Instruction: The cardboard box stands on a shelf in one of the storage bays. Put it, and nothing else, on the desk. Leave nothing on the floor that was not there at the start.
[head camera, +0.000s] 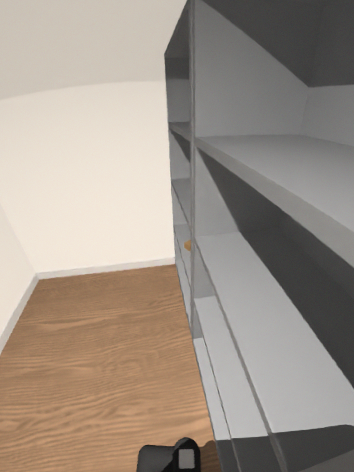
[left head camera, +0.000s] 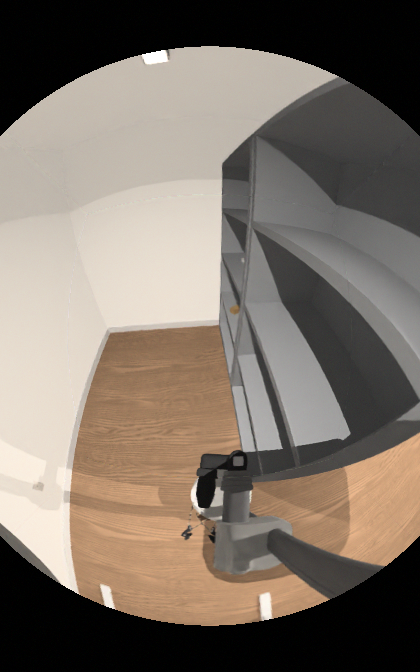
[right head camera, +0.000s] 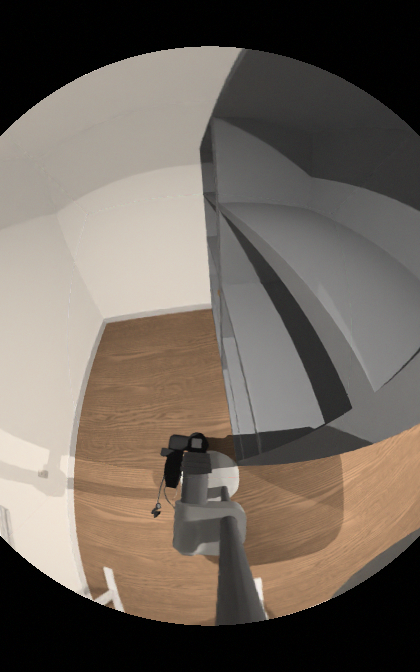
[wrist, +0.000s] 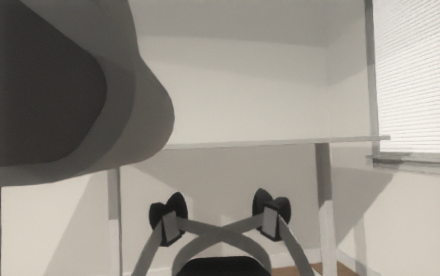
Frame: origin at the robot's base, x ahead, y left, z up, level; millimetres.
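Seen in the pictures: gripper, fingertip midpoint: (wrist: 219, 206).
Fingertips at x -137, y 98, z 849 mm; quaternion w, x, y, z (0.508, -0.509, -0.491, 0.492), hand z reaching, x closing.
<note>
A point is followed by its place in that frame.
No cardboard box can be made out for certain. A small orange-brown thing (head camera: 188, 245) @(x 1466, y -62, z 551 mm) (left head camera: 234, 310) (right head camera: 219, 292) shows on a far, low shelf, partly behind an upright; it is too small to tell what it is. The desk (wrist: 280, 142) @(x -1119, y 421, z 909 mm) shows in the wrist view as a thin pale top seen edge-on, on upright legs. My gripper (wrist: 219, 206) @(x -137, y 98, z 849 mm) (left head camera: 199, 535) is open and empty, its two fingertips well apart in front of the desk's underside. In the right head view one fingertip shows beside the wrist; the other is hidden.
The grey shelf unit (head camera: 192, 100) @(x 1023, y -65, z 1547 mm) (left head camera: 252, 190) runs along my right, close by, and its nearest shelves in view hold no objects. A wooden floor aisle (head camera: 110, 350) lies between it and the left wall. A window blind (wrist: 410, 75) @(x -1281, y 1169, z 1233 mm) is right of the desk.
</note>
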